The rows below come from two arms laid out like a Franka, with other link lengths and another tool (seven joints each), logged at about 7 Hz.
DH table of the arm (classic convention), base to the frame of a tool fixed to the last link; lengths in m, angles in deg. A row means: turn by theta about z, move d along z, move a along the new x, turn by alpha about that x. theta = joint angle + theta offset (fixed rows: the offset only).
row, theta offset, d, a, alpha
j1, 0, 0.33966, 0, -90
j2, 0, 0, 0, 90
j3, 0, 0.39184, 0.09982, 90
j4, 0, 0, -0.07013, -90
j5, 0, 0.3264, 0, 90
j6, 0, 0, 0.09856, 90
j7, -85.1, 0.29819, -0.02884, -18
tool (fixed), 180, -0.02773, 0, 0
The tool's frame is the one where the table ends.
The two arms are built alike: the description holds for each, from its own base.
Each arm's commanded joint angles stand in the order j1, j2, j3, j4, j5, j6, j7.
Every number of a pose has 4 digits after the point.
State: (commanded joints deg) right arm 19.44 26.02 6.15 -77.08 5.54 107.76 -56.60; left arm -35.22 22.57 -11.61 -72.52 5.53 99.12 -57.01
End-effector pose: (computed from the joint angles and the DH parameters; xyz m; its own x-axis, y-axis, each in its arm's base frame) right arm 0.6662 0.3049 0.3810 0.9665 -0.2554 -0.0239 -0.2378 -0.8568 -0.4575; left arm 0.4978 -0.5034 0.4448 0.0969 -0.9941 0.0498 -0.9236 -0.1084 -0.3676
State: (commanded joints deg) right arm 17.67 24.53 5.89 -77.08 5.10 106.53 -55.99; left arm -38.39 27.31 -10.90 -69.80 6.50 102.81 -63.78
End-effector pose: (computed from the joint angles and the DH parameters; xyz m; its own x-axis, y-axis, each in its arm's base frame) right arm 0.6703 0.2775 0.3967 0.9554 -0.2950 -0.0148 -0.2695 -0.8502 -0.4522; left arm 0.5066 -0.5472 0.4164 0.1692 -0.9825 0.0783 -0.9057 -0.1863 -0.3808
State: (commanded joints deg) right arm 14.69 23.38 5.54 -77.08 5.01 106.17 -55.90; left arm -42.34 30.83 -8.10 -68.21 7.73 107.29 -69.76
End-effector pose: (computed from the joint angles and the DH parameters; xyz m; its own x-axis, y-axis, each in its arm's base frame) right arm 0.6824 0.2375 0.4102 0.9368 -0.3499 -0.0010 -0.3118 -0.8335 -0.4561; left arm 0.5182 -0.5809 0.3932 0.2362 -0.9657 0.1078 -0.8709 -0.2596 -0.4173
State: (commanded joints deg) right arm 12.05 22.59 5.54 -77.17 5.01 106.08 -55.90; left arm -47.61 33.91 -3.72 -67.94 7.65 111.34 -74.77
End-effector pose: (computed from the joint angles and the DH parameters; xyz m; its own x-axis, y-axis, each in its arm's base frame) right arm 0.6908 0.2054 0.4191 0.9197 -0.3925 0.0079 -0.3449 -0.8174 -0.4613; left arm 0.5157 -0.6130 0.3628 0.2842 -0.9510 0.1218 -0.8426 -0.3084 -0.4415
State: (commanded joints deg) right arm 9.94 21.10 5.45 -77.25 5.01 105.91 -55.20; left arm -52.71 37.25 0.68 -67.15 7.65 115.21 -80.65
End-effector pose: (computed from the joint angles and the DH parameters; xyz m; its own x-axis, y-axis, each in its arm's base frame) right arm 0.6946 0.1780 0.4366 0.8987 -0.4379 0.0240 -0.3760 -0.7975 -0.4719; left arm 0.5132 -0.6439 0.3340 0.3414 -0.9288 0.1444 -0.8027 -0.3680 -0.4692
